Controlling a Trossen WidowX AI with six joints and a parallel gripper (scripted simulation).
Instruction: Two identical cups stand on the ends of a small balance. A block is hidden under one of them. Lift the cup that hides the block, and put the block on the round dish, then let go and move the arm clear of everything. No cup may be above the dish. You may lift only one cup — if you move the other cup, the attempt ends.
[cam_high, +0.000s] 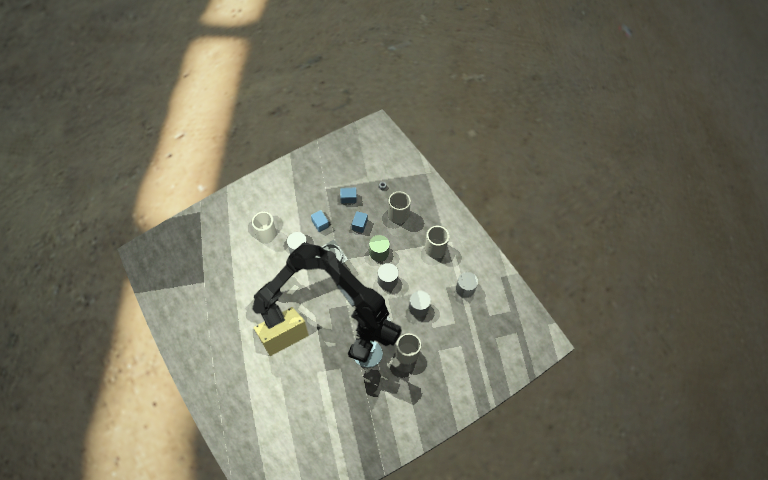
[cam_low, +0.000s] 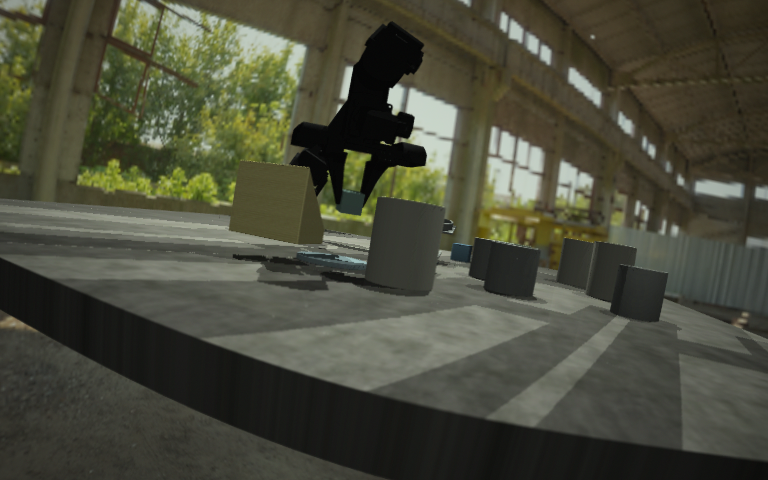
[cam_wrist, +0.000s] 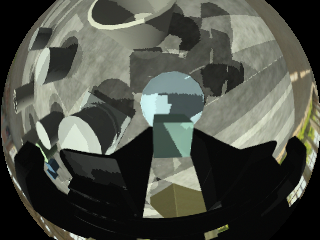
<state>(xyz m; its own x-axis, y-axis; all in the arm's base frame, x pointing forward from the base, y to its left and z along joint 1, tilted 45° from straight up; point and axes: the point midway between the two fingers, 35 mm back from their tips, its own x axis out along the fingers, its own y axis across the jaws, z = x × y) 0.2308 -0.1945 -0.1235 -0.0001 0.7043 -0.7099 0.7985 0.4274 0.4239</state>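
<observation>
My gripper tip is now 10 mm past the round light-blue dish, 10 mm to the left of it and 80 mm above it. The rest, counted from my gripper tip: teal block: 10 mm above; small balance: 70 mm ahead, 220 mm to the left, 60 mm below; green cylinder: 210 mm ahead, 300 mm to the left, 40 mm below.
</observation>
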